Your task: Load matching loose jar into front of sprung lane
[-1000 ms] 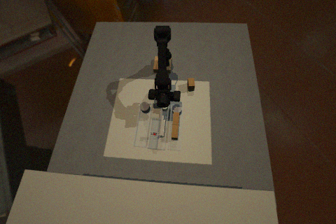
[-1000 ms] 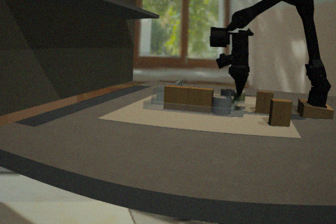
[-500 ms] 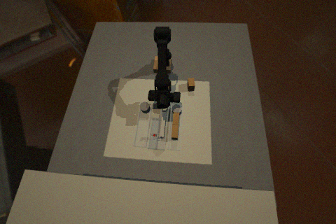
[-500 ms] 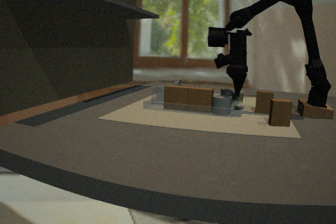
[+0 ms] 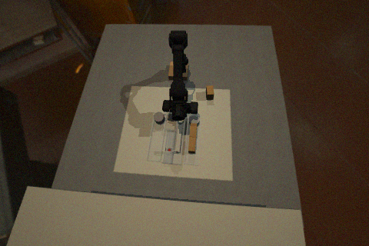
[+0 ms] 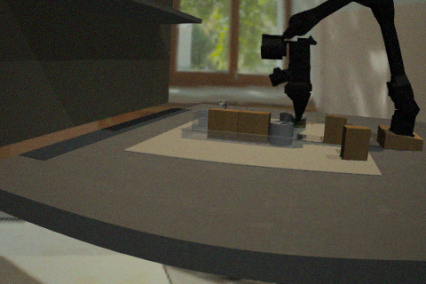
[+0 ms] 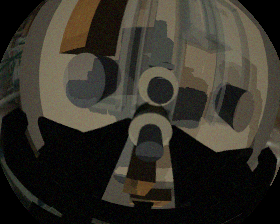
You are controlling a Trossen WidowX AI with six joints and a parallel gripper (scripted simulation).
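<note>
Now: the clear lane rack 160 mm ahead of my gripper tip, 50 mm to the right of it and 30 mm below it.
</note>
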